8 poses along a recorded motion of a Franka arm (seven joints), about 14 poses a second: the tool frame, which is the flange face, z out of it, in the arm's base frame.
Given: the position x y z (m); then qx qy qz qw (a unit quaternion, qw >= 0).
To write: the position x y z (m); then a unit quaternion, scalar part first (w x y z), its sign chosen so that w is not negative. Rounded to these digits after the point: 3 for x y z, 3 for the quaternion.
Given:
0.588, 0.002, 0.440, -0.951, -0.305, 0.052, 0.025
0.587, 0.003, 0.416, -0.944, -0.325, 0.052, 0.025
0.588, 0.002, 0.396, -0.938, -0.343, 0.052, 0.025
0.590, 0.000, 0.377, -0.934, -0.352, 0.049, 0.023
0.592, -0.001, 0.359, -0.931, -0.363, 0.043, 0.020
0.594, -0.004, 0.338, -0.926, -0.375, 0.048, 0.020
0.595, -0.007, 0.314, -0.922, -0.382, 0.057, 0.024
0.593, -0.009, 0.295, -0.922, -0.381, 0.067, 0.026
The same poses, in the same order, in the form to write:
0.588, 0.002, 0.440, 0.025, -0.951, -0.305, 0.052
0.587, 0.003, 0.416, 0.025, -0.944, -0.325, 0.052
0.588, 0.002, 0.396, 0.025, -0.938, -0.343, 0.052
0.590, 0.000, 0.377, 0.023, -0.934, -0.352, 0.049
0.592, -0.001, 0.359, 0.020, -0.931, -0.363, 0.043
0.594, -0.004, 0.338, 0.020, -0.926, -0.375, 0.048
0.595, -0.007, 0.314, 0.024, -0.922, -0.382, 0.057
0.593, -0.009, 0.295, 0.026, -0.922, -0.381, 0.067

